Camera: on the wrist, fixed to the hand. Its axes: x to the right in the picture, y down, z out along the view.
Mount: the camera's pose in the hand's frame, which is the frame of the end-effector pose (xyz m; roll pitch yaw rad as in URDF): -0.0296 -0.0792 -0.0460 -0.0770 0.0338 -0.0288
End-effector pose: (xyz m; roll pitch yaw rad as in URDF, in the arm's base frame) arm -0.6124 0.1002 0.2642 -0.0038 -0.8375 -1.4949
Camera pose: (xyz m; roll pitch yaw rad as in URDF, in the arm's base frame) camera -0.6905 0.0801 0.2116 -0.0498 -0.8034 -1.5365
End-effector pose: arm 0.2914 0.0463 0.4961 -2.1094 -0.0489 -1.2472
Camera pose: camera 0.2817 0.0789 0.5861 -2.1849 -0.0909 -1.2615
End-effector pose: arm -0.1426 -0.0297 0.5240 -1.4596 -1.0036 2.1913
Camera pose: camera -0.0529 -0.0615 0.5386 -1.4756 -1.0273 2.1201
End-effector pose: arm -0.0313 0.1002 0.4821 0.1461 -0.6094 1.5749
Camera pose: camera 0.0403 0.1089 0.4184 0.0852 -0.5716 1.5469
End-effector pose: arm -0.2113 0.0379 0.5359 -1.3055 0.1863 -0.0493
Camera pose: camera -0.2317 -0.0263 0.6046 -1.3892 0.1672 -0.0900
